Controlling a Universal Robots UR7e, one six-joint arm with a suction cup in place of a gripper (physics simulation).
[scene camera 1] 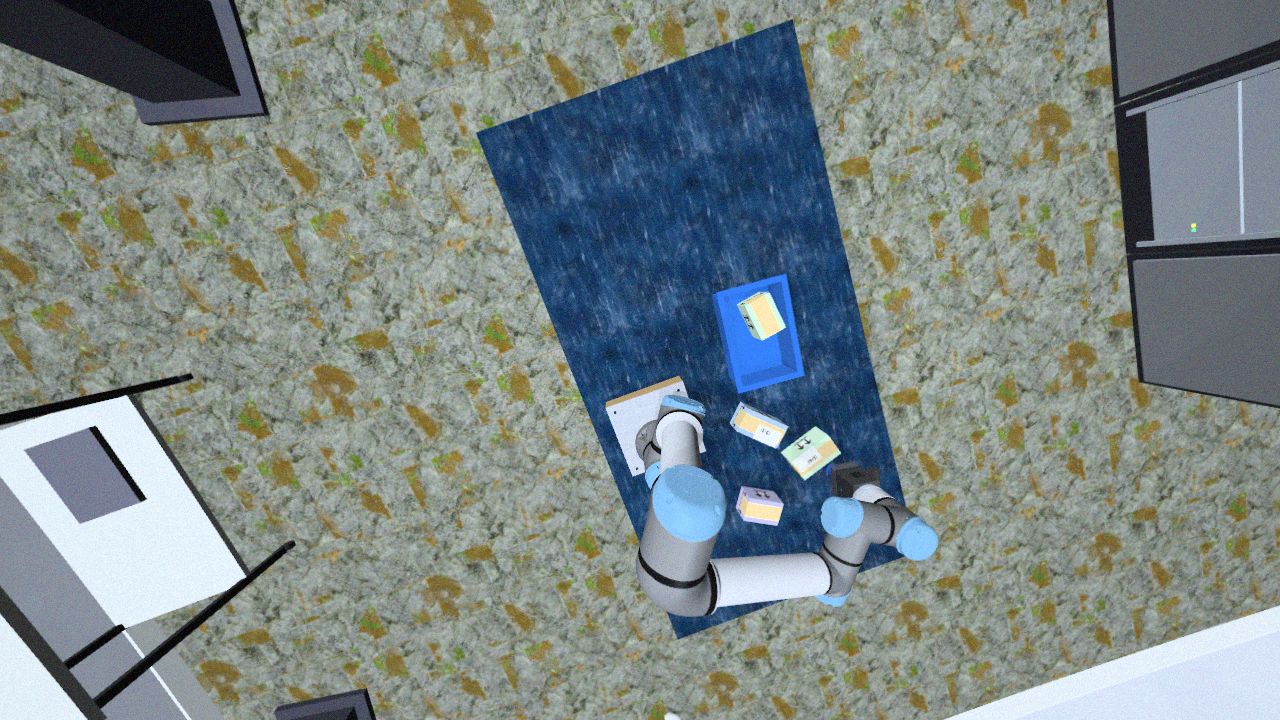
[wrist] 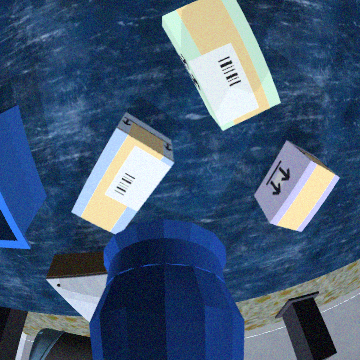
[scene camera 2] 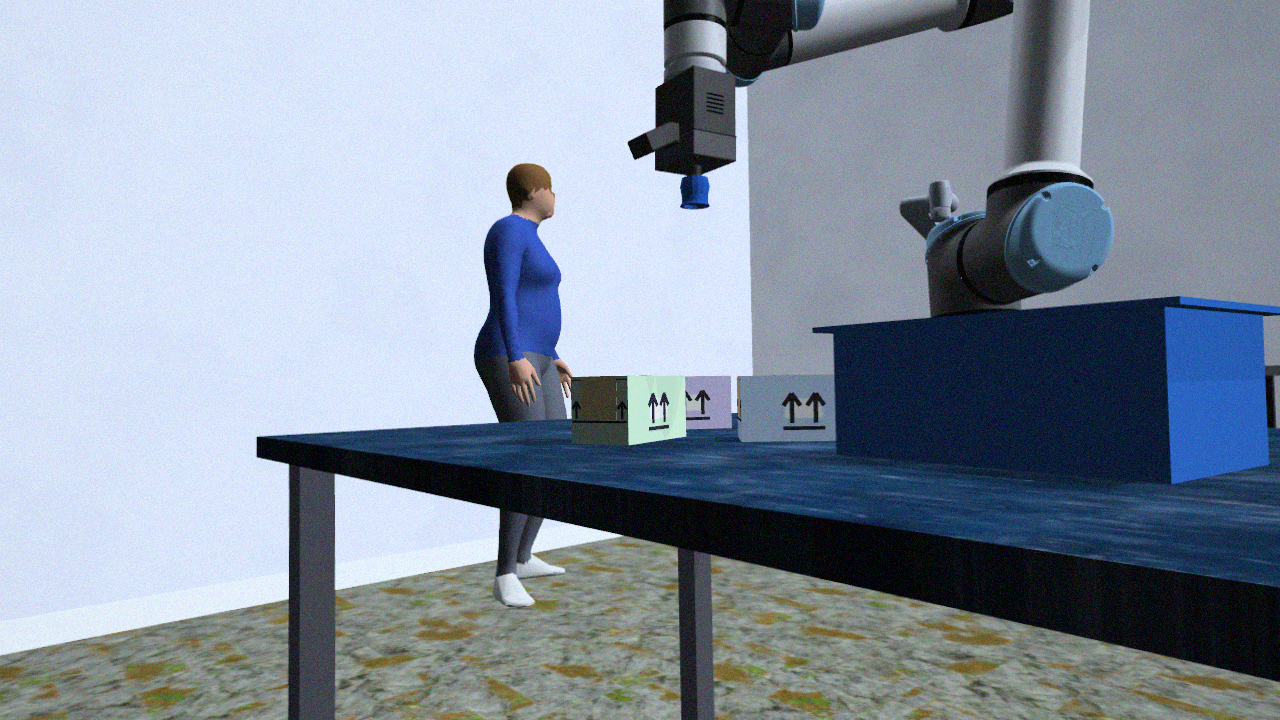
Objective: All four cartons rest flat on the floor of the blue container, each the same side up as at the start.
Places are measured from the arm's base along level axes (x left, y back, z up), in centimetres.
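Where they show: hand at its tool point: (wrist: 164, 266) (scene camera 2: 694, 206).
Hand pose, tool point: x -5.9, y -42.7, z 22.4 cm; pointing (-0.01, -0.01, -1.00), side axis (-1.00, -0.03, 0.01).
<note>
Things, the pixels of their top centre, and the offset from my tool point. Level surfaces: height alone.
- blue container at its top centre: (scene camera 2: 1025, 319) (scene camera 1: 761, 335) dx +35.5, dy +10.4, dz -16.1 cm
- pale green carton with a tan top, top centre: (scene camera 1: 765, 316) dx +40.2, dy +7.7, dz -18.9 cm
- light blue carton at its top centre: (scene camera 2: 798, 374) (wrist: 116, 189) (scene camera 1: 762, 429) dx +5.5, dy +10.7, dz -20.5 cm
- larger mint green carton at its top centre: (wrist: 227, 58) (scene camera 2: 630, 375) (scene camera 1: 816, 457) dx -6.7, dy -5.6, dz -20.2 cm
- lilac carton at its top centre: (scene camera 2: 687, 376) (wrist: 306, 199) (scene camera 1: 763, 512) dx -22.4, dy +12.7, dz -20.3 cm
- dark blue table at its surface level: dz -28.1 cm
The blue container (scene camera 1: 769, 384) (scene camera 2: 1002, 385) (wrist: 20, 170) stands on the table. A pale green carton with a tan top (scene camera 1: 765, 315) is inside its upper end in scene camera 1; its underside is hidden. A light blue carton (scene camera 1: 759, 424) (scene camera 2: 765, 409) (wrist: 120, 175) stands beside the container. A larger mint green carton (scene camera 1: 810, 452) (scene camera 2: 657, 410) (wrist: 220, 65) and a lilac carton (scene camera 1: 759, 506) (scene camera 2: 711, 402) (wrist: 295, 185) also stand on the table. In scene camera 2 these three show arrows pointing up. My suction cup (scene camera 2: 694, 206) (wrist: 165, 230) points down, holds nothing and hangs high above the cartons' level.
The arm's base plate (scene camera 1: 626, 420) (wrist: 80, 295) lies left of the light blue carton in scene camera 1. The dark blue table (scene camera 1: 644, 205) (scene camera 2: 429, 456) extends beyond the container. A person in a blue top (scene camera 2: 523, 286) stands behind the table in scene camera 2.
</note>
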